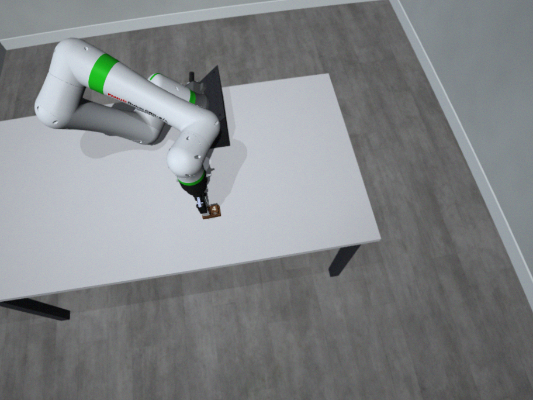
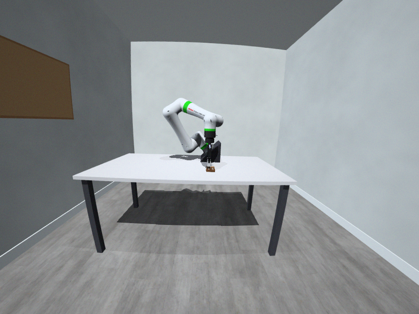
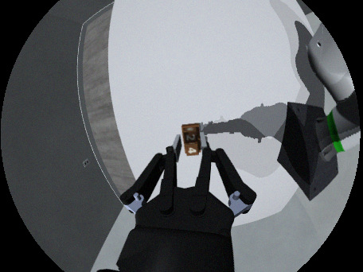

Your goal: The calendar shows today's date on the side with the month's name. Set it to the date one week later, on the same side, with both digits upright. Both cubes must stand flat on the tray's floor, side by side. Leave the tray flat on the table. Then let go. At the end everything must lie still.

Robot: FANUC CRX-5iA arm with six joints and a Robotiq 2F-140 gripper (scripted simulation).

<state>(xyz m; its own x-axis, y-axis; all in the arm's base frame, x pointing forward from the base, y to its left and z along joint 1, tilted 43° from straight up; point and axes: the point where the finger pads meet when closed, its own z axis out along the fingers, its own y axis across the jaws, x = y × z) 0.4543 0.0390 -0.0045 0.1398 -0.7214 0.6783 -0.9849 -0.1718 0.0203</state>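
Right now the brown cube is 30 mm to the left of my hand and 60 mm below it. The rest, counted from my hand: brown wooden tray (20 mm to the left, 70 mm below).
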